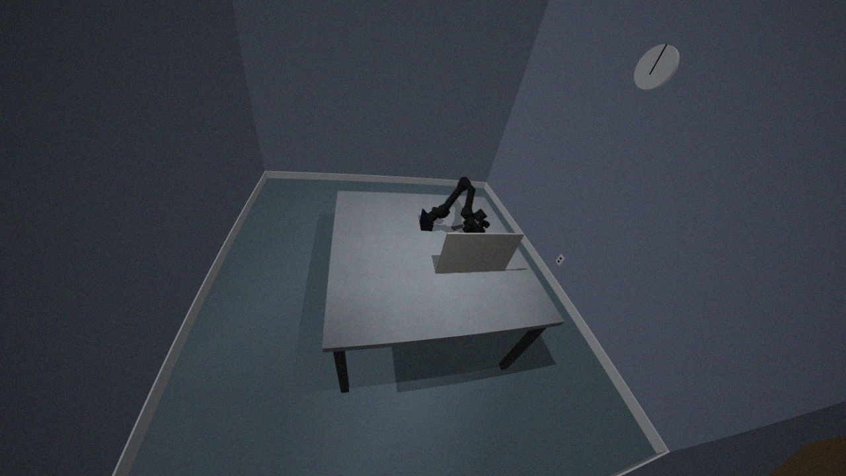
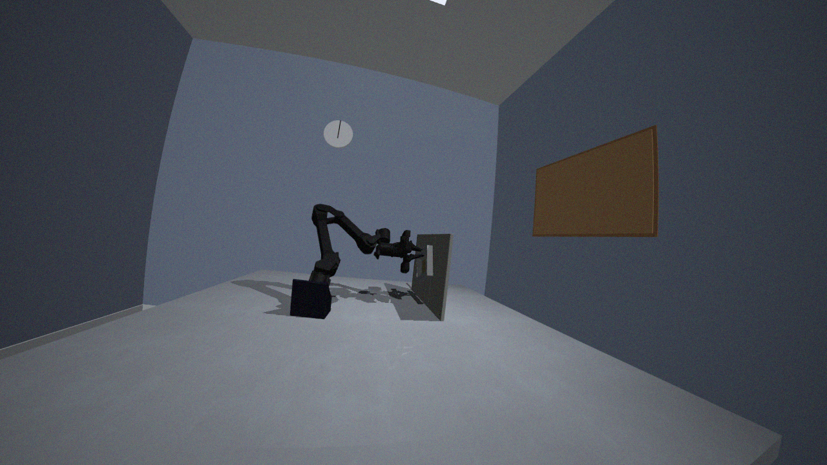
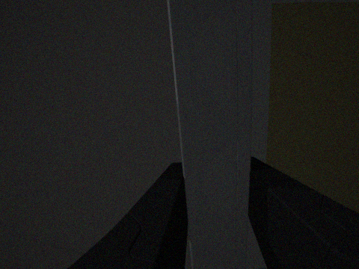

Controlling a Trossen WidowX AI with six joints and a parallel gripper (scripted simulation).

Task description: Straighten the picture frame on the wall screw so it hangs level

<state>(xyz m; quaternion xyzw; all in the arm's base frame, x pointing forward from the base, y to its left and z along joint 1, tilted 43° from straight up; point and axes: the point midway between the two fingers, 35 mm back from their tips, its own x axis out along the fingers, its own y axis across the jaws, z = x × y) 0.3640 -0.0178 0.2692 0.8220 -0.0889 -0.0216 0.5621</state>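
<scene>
My gripper tip is 2 cm to the left of the picture frame and 5 cm above it. The rest, counted from my gripper tip: wall panel: 2 cm ahead, 7 cm below.
</scene>
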